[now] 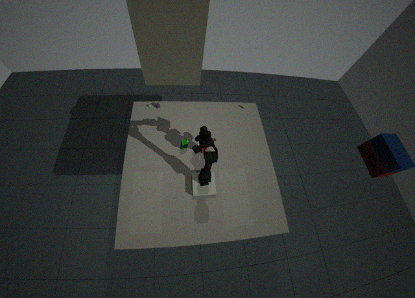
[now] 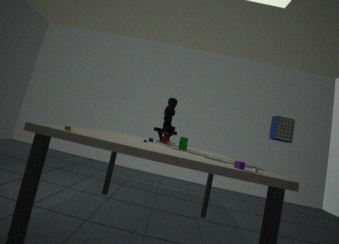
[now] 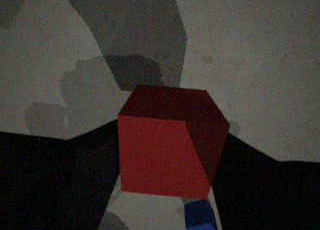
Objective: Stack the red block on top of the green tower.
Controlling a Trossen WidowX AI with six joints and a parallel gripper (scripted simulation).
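Now: the blue block 110 mm behind my gripper tip, 90 mm to the right of it and 10 mm below it. Round my gripper tip: red block 20 mm above; then yellow block 550 mm to the right, 410 mm ahead, 20 mm below; then purple block 570 mm ahead, 310 mm to the left, 10 mm below.
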